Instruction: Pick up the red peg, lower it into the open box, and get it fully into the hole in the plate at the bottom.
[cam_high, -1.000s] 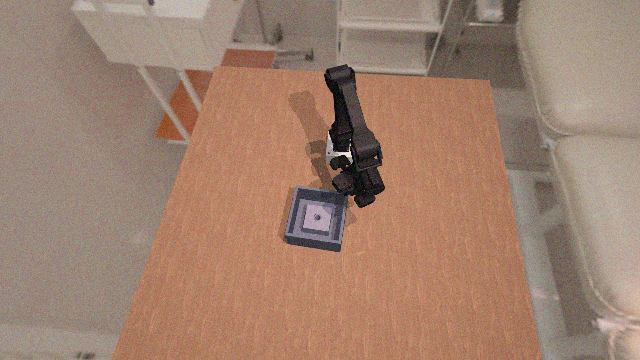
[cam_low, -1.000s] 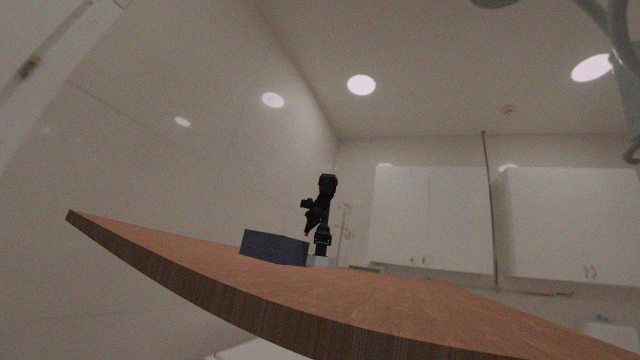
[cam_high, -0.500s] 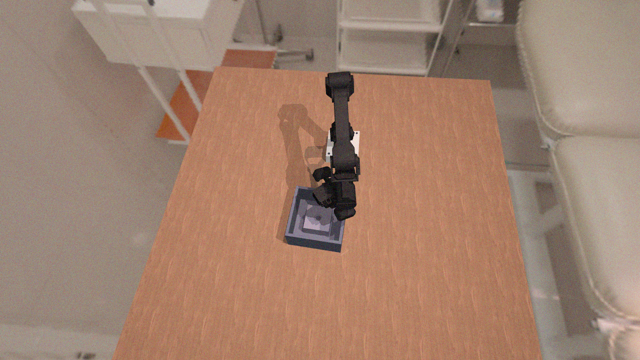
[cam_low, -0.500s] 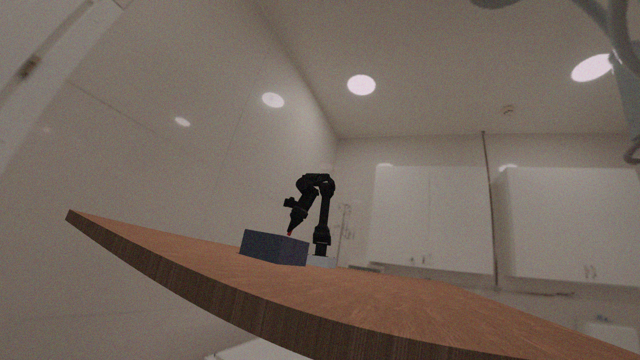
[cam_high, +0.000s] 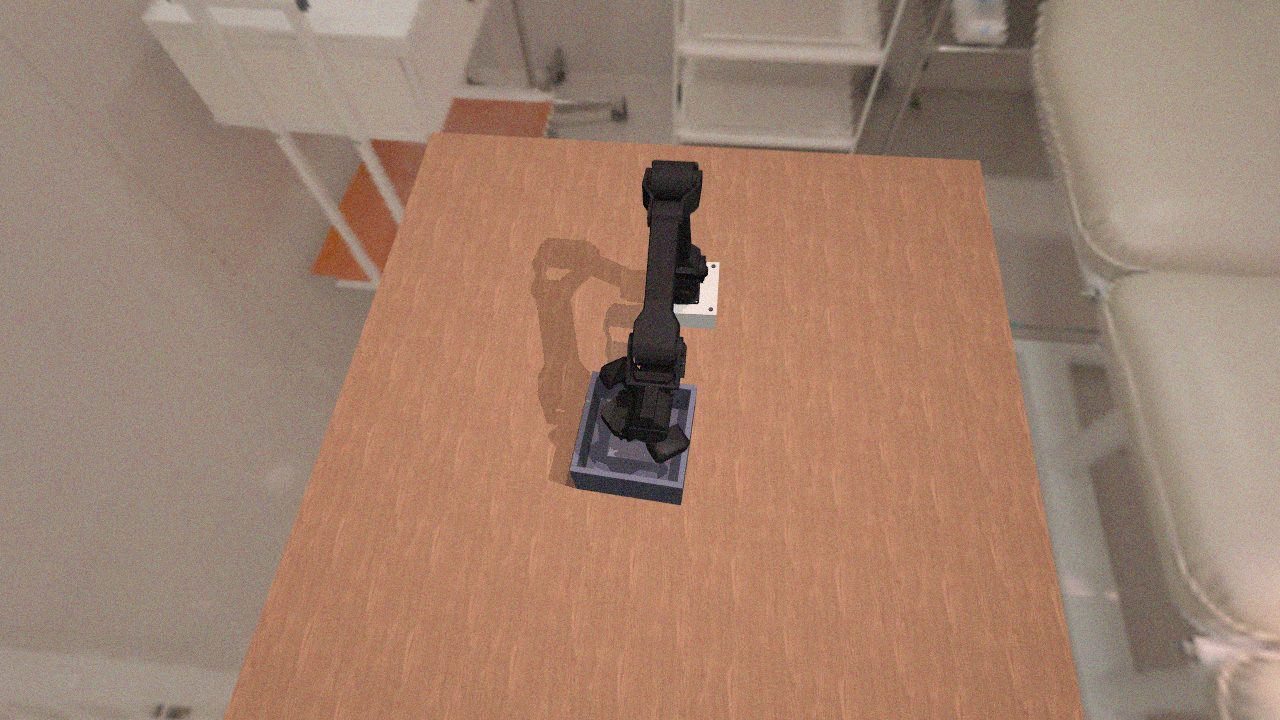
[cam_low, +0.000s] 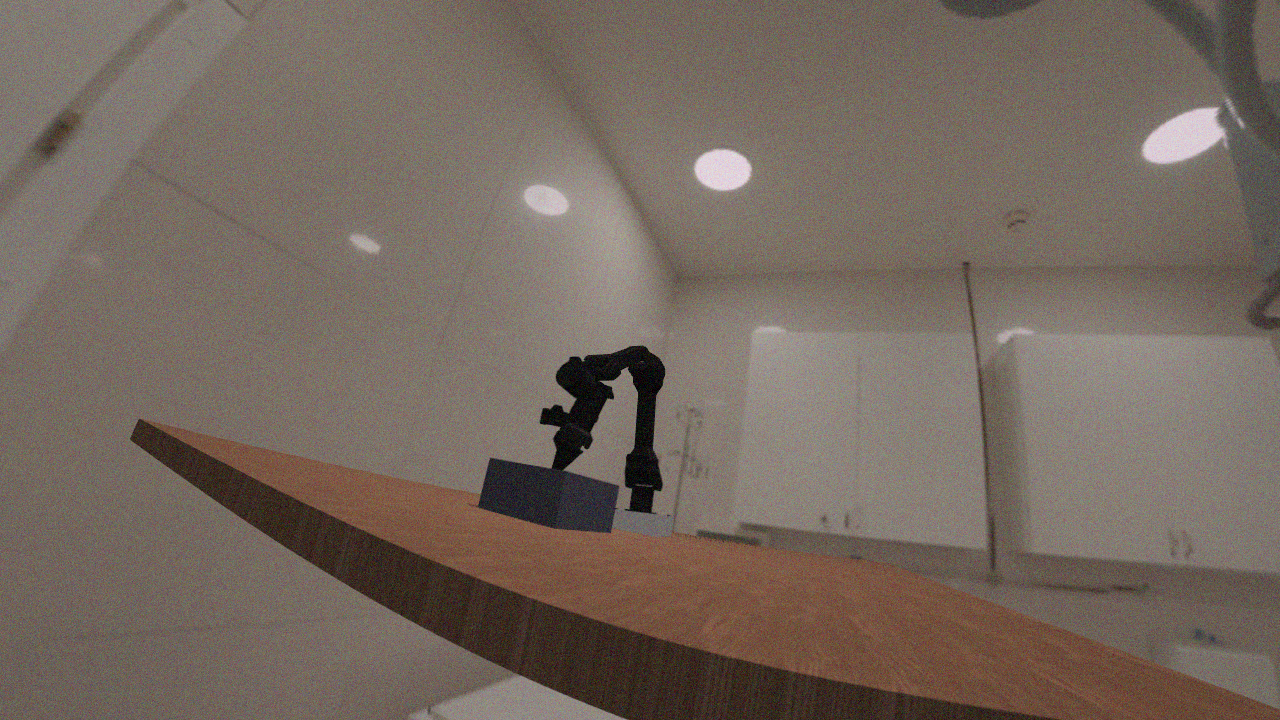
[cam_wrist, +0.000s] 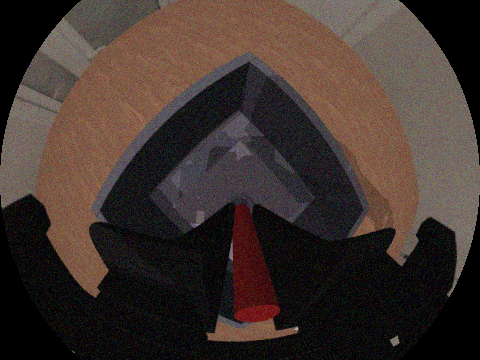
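My gripper tip is 10 mm past the red peg, 10 mm to the right of it and 30 mm below it. Round my gripper tip: pale plate 10 mm behind, 40 mm below; blue-grey box 10 mm behind, 60 mm below.
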